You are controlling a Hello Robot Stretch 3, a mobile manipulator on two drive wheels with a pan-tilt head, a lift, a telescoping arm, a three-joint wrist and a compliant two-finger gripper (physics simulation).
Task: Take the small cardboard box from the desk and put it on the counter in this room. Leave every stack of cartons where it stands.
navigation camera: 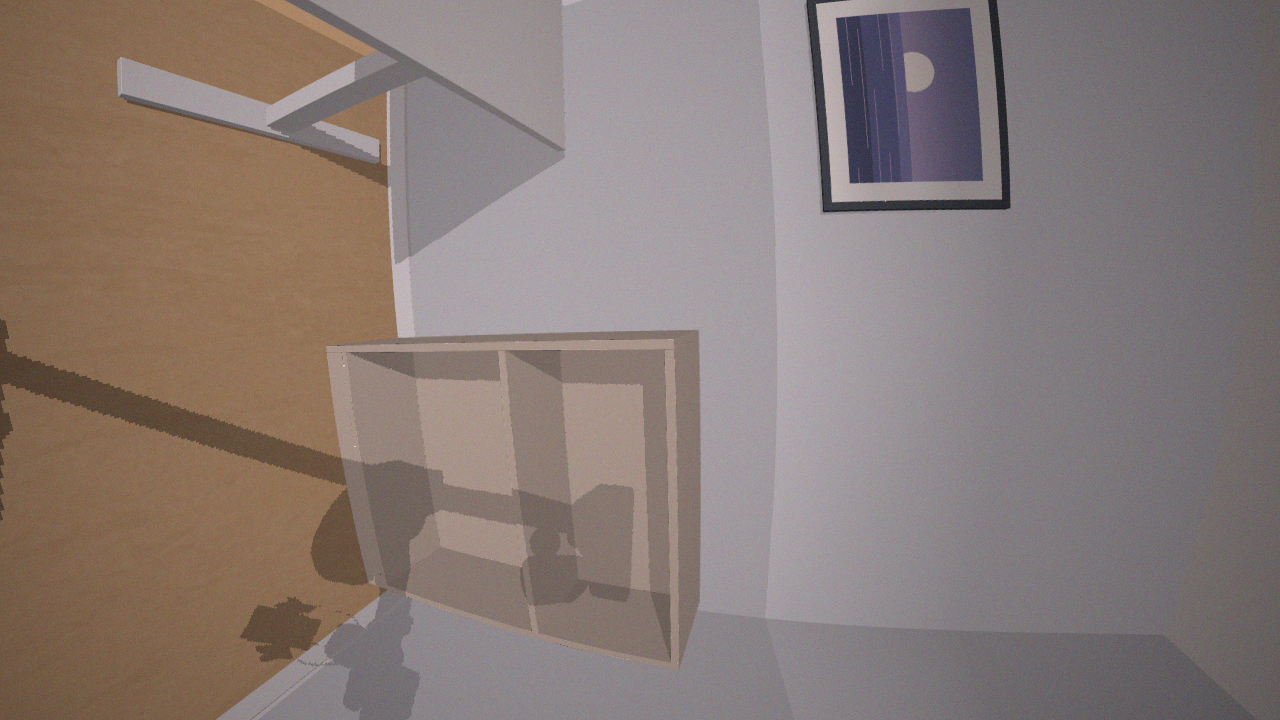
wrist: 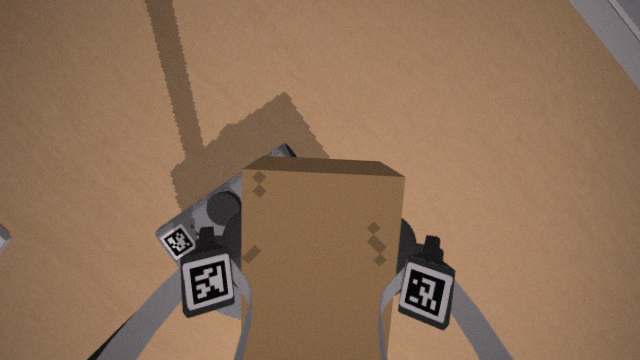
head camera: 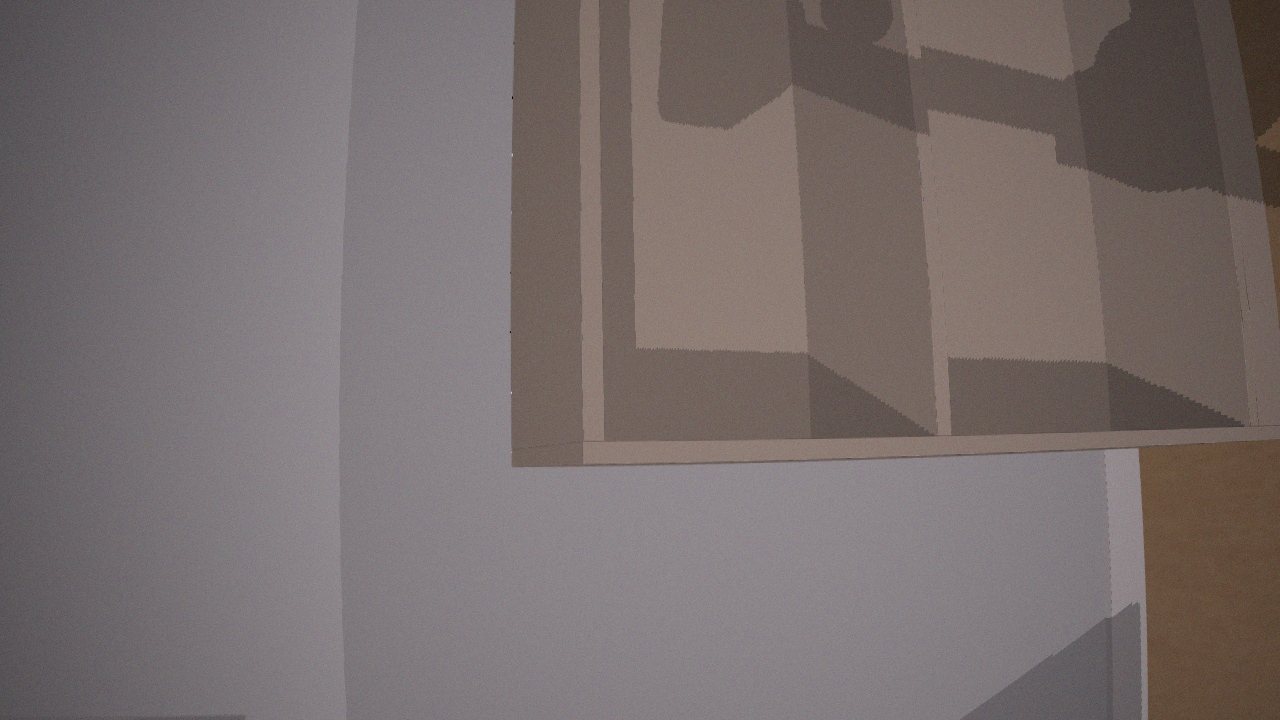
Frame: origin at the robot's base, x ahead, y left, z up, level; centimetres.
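Where they show: gripper, fingertip midpoint: [wrist: 319, 238].
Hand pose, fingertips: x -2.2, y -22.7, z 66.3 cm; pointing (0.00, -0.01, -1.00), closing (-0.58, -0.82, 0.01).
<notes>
Things, the pixels of their top centre, and the offset from my fingertips. "spot": a spot on its surface instead.
- small brown cardboard box, top centre: [wrist: 316, 287] dx -0.1, dy +0.1, dz +5.5 cm
- pale table-like piece with a white leg, surface spot: [navigation camera: 326, 94] spot: dx +58.2, dy +92.6, dz -36.5 cm
A small brown cardboard box [wrist: 320, 240] fills the lower middle of the wrist view. My gripper [wrist: 319, 238] is shut on it, with one dark fingertip pressed to its left side and one to its right. The box is held above the wooden floor. Its lower end runs out of the wrist view. The box and the gripper do not show in the head view or the navigation view. The counter and the stacks of cartons cannot be made out in these views.
A beige two-compartment shelf unit [head camera: 769, 449] [navigation camera: 673, 501] stands against the grey wall. A pale table-like piece with a white leg [navigation camera: 326, 94] is at the upper left of the navigation view. A framed picture [navigation camera: 948, 98] hangs on the wall. Robot shadows fall on the shelf and floor.
</notes>
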